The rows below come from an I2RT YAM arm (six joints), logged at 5 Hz.
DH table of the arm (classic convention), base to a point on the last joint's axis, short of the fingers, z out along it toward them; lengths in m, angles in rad. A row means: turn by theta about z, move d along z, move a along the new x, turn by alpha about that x. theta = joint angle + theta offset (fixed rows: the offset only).
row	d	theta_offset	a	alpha
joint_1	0.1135	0	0.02	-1.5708
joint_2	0	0	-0.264	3.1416
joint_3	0	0.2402	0.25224	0
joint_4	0	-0.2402	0.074	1.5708
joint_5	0	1.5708	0	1.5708
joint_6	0.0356	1.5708	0	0
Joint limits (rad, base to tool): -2.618..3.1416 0..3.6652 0..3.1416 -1.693..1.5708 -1.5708..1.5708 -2.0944..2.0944
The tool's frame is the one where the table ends.
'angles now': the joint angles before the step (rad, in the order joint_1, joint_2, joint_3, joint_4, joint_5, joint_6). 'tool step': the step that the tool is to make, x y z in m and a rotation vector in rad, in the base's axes. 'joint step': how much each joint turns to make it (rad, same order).
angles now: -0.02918 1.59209 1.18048 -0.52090 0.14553 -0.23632
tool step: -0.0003 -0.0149 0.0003 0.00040 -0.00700 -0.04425
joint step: -0.04391 0.00042 -0.00016 0.00745 -0.00040 0.00073
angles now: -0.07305 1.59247 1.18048 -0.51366 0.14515 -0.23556
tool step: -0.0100 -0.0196 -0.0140 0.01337 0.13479 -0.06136
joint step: -0.06100 0.02214 -0.00101 -0.11228 0.00078 0.00003
